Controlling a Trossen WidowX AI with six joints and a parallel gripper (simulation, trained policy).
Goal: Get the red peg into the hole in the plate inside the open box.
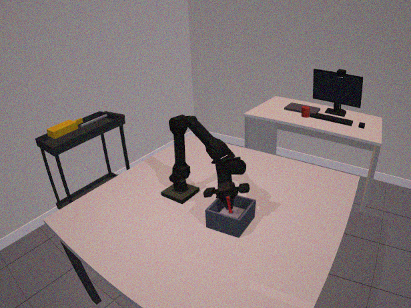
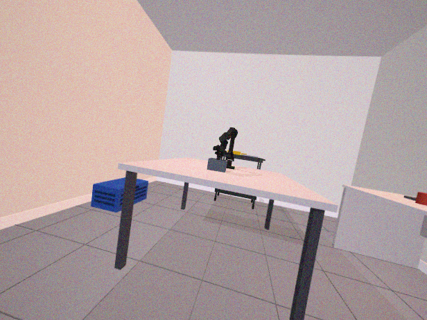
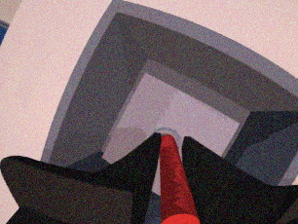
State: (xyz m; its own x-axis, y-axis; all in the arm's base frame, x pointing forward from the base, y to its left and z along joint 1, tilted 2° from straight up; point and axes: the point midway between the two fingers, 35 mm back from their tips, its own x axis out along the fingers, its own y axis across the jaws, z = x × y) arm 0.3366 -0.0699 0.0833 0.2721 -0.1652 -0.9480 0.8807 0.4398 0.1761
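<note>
The red peg lies 1 cm behind my gripper tip, 1 cm to the left of it and 1 cm above it. Also, from my gripper tip: grey box 1 cm to the left, 5 cm below; light plate 1 cm to the left, 3 cm below.
</note>
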